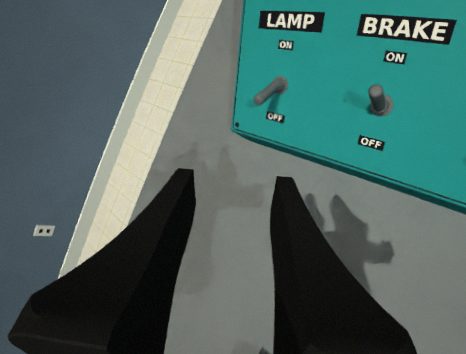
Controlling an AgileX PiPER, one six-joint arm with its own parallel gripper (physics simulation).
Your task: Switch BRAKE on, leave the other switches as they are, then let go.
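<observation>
The BRAKE switch point(377, 99) stands on the teal panel point(320, 85) between its ON and OFF labels. Its lever tip leans up, towards the ON label. The LAMP switch point(270, 91), to its left on the panel, has its lever pointing down and left, with the tip at the OFF side. My gripper point(233, 190) is open, its two black fingers wide apart with nothing between them. The fingertips show below and left of the panel's lower edge, apart from both switches.
A grey surface point(235, 250) lies behind the fingers and carries their shadows. A cream tiled strip point(167, 75) runs along its left side. A small white socket plate point(44, 230) shows on the dark blue surface at the far left.
</observation>
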